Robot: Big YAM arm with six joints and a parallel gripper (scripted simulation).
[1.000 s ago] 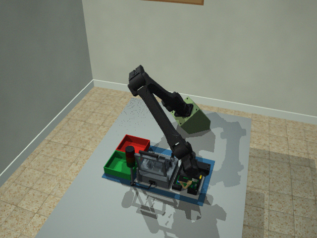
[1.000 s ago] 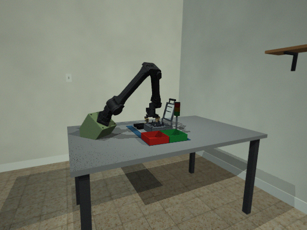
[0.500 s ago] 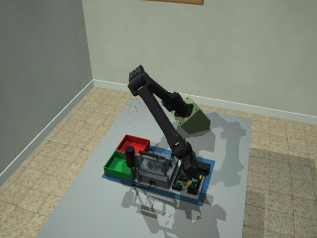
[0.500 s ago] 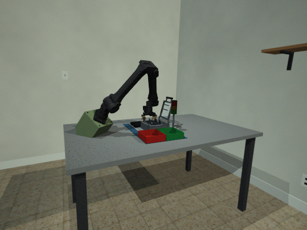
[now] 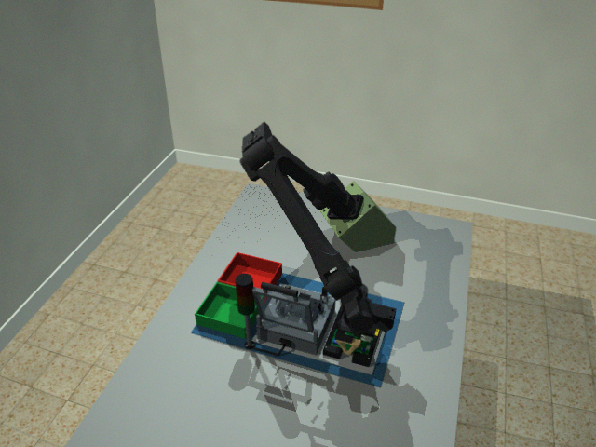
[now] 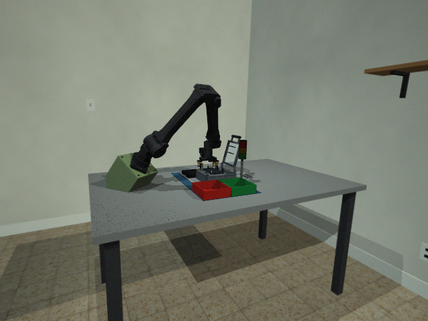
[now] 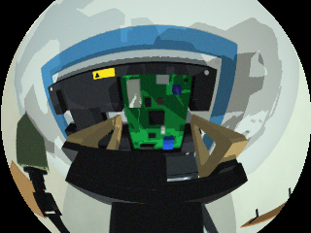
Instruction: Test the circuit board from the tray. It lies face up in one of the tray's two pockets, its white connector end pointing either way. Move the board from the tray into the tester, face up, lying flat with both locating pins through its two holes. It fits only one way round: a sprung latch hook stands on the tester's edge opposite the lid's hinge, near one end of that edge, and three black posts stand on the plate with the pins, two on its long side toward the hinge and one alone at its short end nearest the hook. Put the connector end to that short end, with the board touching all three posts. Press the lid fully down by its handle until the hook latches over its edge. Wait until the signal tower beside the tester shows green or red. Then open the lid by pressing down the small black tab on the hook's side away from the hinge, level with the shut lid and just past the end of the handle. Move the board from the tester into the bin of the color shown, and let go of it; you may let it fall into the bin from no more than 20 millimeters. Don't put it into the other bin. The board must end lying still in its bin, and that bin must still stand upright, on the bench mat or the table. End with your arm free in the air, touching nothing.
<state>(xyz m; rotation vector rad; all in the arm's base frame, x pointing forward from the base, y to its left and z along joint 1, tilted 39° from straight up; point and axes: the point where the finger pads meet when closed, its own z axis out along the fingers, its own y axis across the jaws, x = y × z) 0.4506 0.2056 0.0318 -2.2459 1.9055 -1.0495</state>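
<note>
Now: hand right at the green circuit board. Round my hand: tester plate: 16 cm to the right, 5 cm above, 3 cm behind; latch hook: 12 cm to the right, 10 cm behind, 6 cm above; clear lid: 17 cm to the right, 16 cm above, 9 cm ahead.
</note>
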